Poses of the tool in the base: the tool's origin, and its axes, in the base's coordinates. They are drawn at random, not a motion.
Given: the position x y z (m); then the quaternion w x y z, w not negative.
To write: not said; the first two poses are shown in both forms.
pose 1, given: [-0.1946 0.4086 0.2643 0.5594 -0.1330 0.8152 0.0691]
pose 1, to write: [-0.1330 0.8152 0.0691 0.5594 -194.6 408.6 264.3]
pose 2, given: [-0.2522 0.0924 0.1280 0.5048 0.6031 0.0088 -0.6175]
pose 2, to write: [0.6031 0.0088 -0.6175 0.5048 -252.2 92.4 128.0]
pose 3, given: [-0.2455 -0.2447 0.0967 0.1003 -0.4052 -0.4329 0.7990]
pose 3, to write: [-0.4052 -0.4329 0.7990 0.1003 -245.5 -244.7 96.7]
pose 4, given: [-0.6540 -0.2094 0.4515 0.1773 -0.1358 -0.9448 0.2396]
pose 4, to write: [-0.1358 -0.9448 0.2396 0.1773 -654.0 -209.4 451.5]
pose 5, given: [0.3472 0.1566 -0.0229 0.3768 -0.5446 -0.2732 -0.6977]
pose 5, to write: [-0.5446 -0.2732 -0.6977 0.3768 347.2 156.6 -22.9]
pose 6, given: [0.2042 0.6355 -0.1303 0.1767 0.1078 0.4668 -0.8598]
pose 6, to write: [0.1078 0.4668 -0.8598 0.1767 204.2 635.5 -130.3]
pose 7, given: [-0.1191 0.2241 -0.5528 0.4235 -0.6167 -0.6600 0.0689]
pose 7, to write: [-0.6167 -0.6600 0.0689 0.4235 -119.1 224.1 -552.8]
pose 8, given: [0.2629 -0.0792 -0.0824 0.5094 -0.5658 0.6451 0.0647]
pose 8, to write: [-0.5658 0.6451 0.0647 0.5094 262.9 -79.2 -82.4]
